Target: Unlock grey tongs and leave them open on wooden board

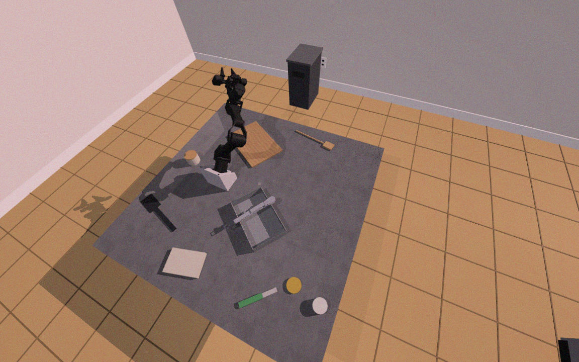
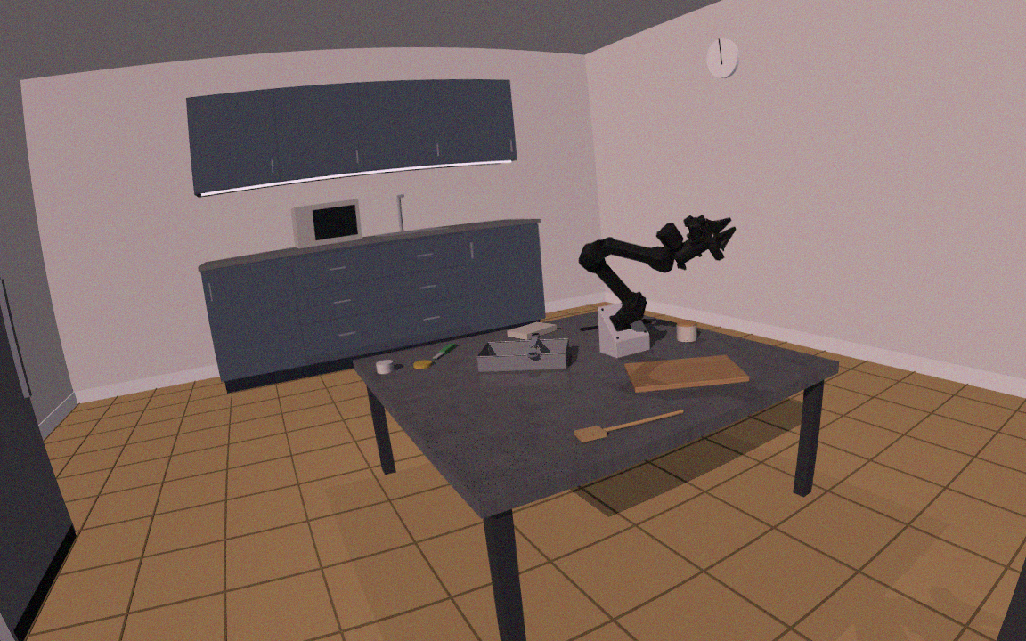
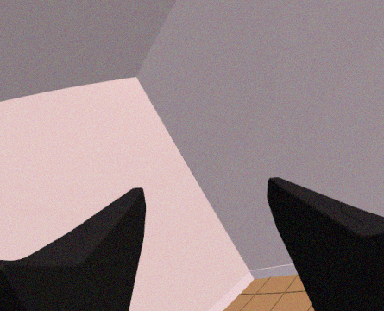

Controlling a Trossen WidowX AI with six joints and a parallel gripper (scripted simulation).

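The grey roasting tin is 570 mm to the right of my gripper tip, 460 mm ahead of it and 440 mm below it. The rest, counted from my gripper tip: wood-topped jar 430 mm below, 390 mm to the right, 150 mm behind; wooden board 460 mm below, 140 mm ahead, 90 mm to the right; black spatula 780 mm to the right, 460 mm below, 110 mm behind.
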